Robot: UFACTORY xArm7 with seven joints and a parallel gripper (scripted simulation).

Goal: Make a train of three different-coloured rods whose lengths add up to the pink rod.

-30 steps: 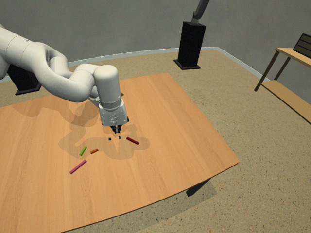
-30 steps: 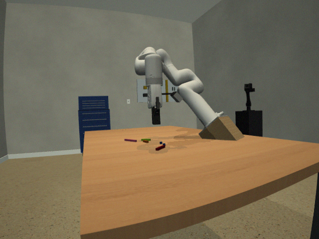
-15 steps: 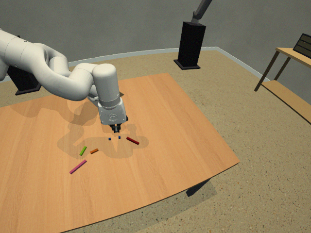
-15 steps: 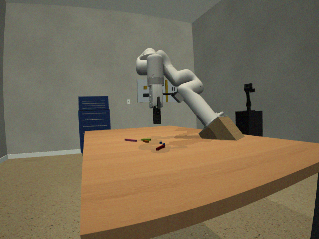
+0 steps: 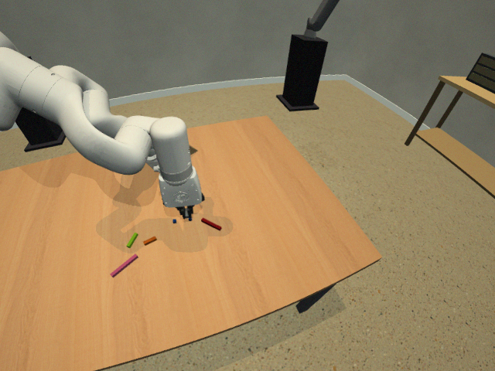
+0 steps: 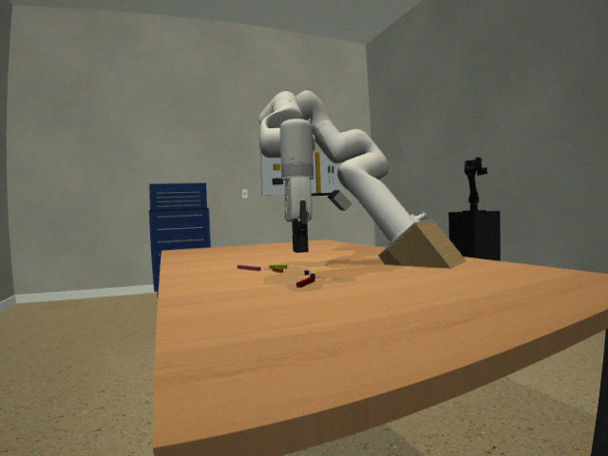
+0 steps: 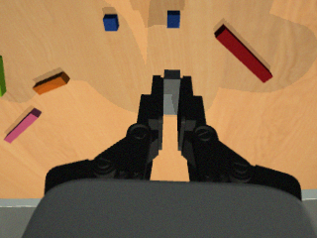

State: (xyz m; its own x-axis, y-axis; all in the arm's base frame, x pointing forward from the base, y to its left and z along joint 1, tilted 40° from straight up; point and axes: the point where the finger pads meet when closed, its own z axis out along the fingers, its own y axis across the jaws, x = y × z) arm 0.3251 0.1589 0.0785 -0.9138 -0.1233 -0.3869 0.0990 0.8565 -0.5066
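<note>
My hand is 8 cm above the red rod, 7 cm to the right of it and 1 cm short of it. Round my hand: orange rod: 13 cm to the right, 8 cm below, 3 cm ahead; then grey rod: 2 cm below; then lime rod: 18 cm to the right, 8 cm below, 1 cm ahead.
</note>
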